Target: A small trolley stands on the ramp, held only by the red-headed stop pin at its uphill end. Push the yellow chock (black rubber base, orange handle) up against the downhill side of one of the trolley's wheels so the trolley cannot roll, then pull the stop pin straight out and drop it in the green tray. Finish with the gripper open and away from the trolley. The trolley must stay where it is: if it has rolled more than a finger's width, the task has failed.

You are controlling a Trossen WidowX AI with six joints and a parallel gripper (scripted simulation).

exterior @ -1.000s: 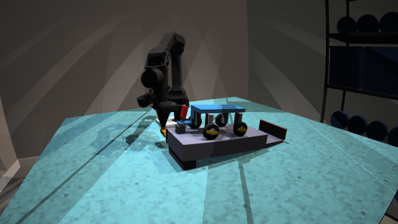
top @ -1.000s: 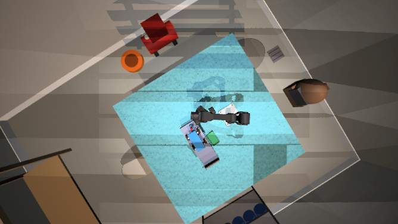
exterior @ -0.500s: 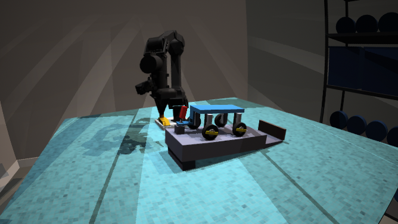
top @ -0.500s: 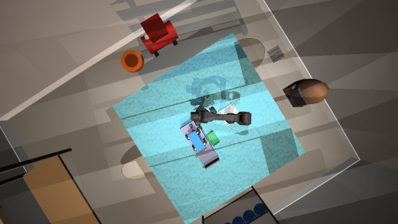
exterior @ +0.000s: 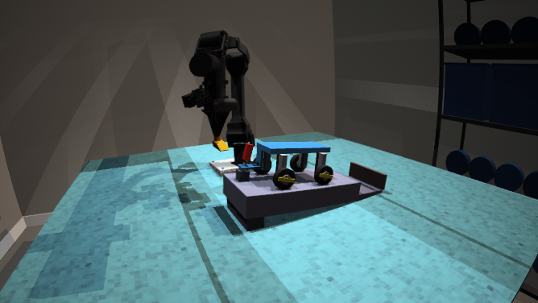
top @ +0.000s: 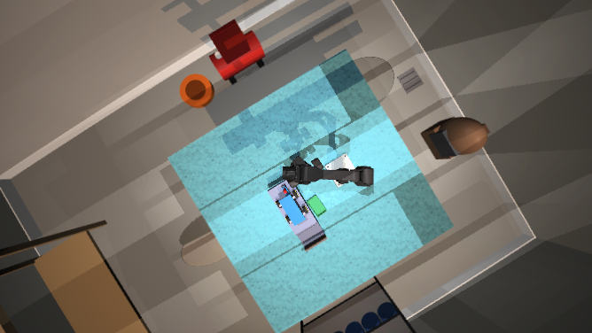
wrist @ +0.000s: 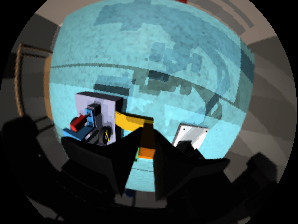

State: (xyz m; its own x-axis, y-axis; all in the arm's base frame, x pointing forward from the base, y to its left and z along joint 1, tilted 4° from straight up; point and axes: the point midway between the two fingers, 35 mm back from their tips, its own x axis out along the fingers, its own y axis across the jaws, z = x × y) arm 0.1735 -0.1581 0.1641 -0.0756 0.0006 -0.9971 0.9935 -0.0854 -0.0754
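Now: the yellow chock 2 cm ahead of my gripper tip and 1 cm below it. The rest, counted from my gripper tip: blue-topped trolley (17 cm ahead, 12 cm to the left, 5 cm below); red-headed stop pin (14 cm ahead, 4 cm below, 1 cm to the left); grey ramp (17 cm ahead, 12 cm to the left, 12 cm below).
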